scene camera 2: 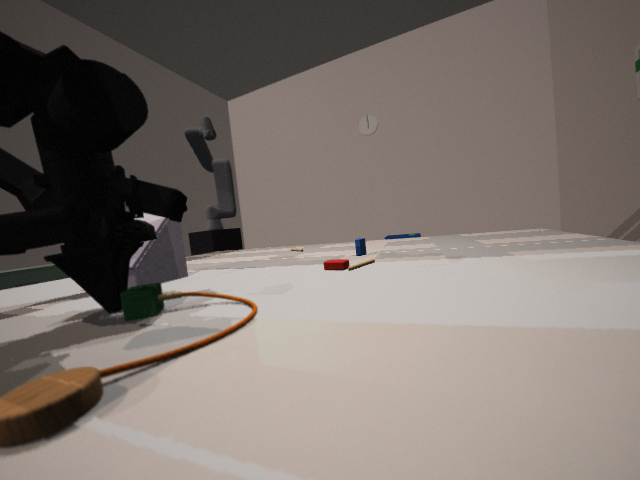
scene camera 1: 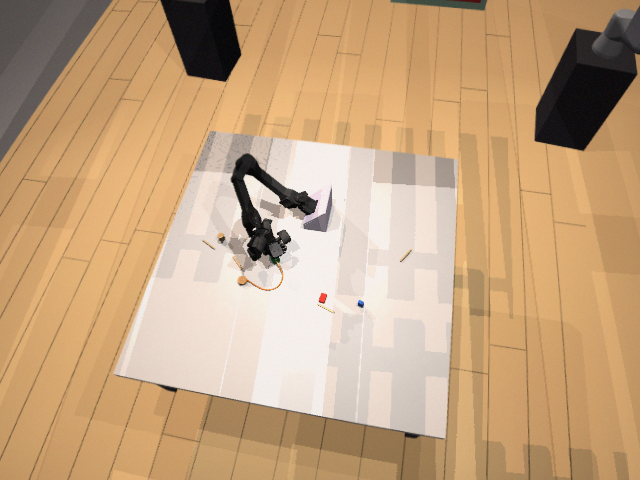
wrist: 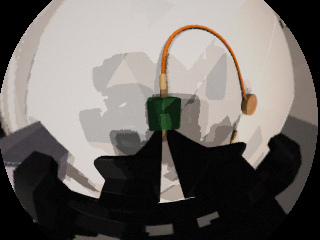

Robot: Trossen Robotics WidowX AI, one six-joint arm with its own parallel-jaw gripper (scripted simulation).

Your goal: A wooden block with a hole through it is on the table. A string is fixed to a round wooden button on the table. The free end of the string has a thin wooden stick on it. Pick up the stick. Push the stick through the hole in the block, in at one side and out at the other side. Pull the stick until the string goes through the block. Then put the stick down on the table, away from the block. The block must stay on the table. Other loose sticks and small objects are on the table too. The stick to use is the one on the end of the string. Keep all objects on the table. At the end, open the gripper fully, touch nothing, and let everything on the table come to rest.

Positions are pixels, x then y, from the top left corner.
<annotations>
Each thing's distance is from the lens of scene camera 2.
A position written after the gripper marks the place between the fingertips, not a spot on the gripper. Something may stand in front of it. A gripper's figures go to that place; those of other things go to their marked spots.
gripper (scene camera 2: pixel 117 311): 35 cm
green block (scene camera 2: pixel 141 301): 33 cm
</annotations>
